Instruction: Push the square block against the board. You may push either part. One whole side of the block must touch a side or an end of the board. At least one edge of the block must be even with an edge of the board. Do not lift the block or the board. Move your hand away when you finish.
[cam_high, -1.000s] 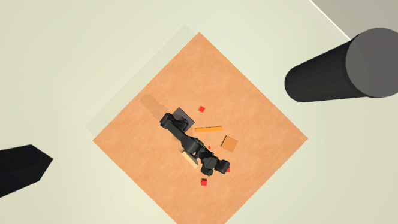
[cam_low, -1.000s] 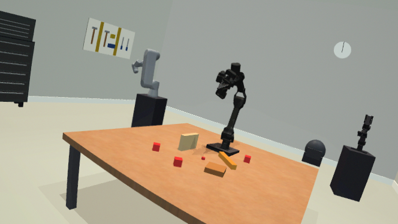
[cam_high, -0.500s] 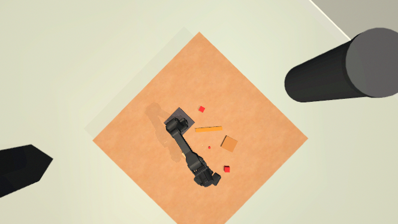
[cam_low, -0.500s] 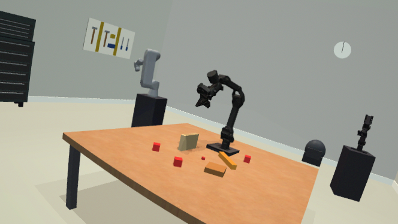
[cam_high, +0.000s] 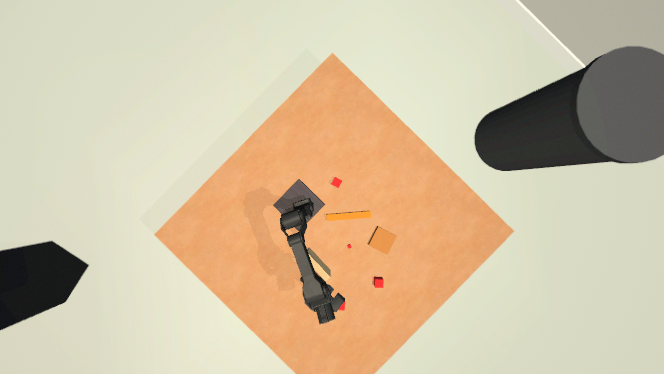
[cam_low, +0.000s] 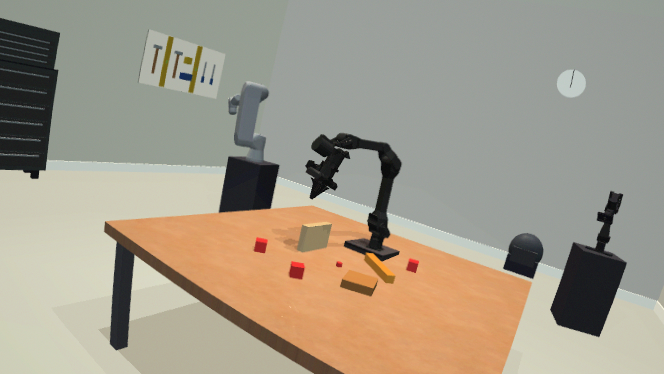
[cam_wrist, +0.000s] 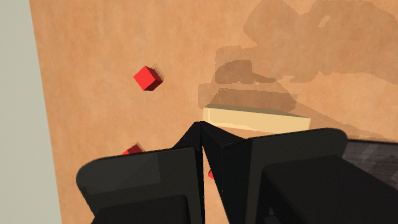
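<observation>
Now: the pale block 150 mm below my gripper tip, 60 mm behind it and 30 mm to the left of it. Also, from my gripper tip: orange-brown flat block (290 mm to the left, 190 mm below, 150 mm ahead); long narrow orange board (300 mm to the left, 190 mm below, 60 mm behind); tiny red piece (200 mm below, 180 mm to the left, 30 mm ahead).
</observation>
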